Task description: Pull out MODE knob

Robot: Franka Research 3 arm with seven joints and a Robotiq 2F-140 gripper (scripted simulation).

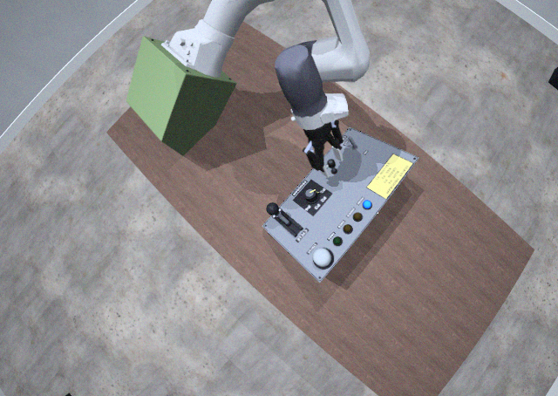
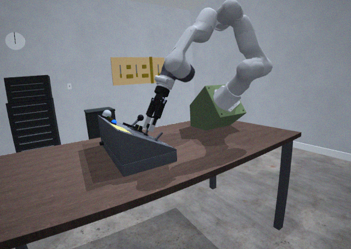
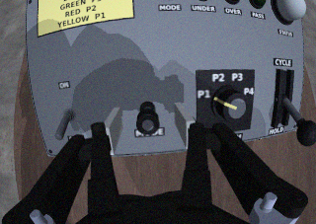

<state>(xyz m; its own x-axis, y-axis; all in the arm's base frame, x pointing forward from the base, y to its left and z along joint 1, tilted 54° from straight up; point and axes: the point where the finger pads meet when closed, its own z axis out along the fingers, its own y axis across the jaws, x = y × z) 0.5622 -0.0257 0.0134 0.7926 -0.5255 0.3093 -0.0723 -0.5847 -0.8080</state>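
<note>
Now: hand 1 cm short of the mode knob and 2 cm above it. From my hand the other things lie so: program selector dial: 1 cm ahead, 11 cm to the right, 3 cm below; grey console: 5 cm ahead, 6 cm to the right, 5 cm below; toggle: 2 cm ahead, 12 cm to the left, 4 cm below.
</note>
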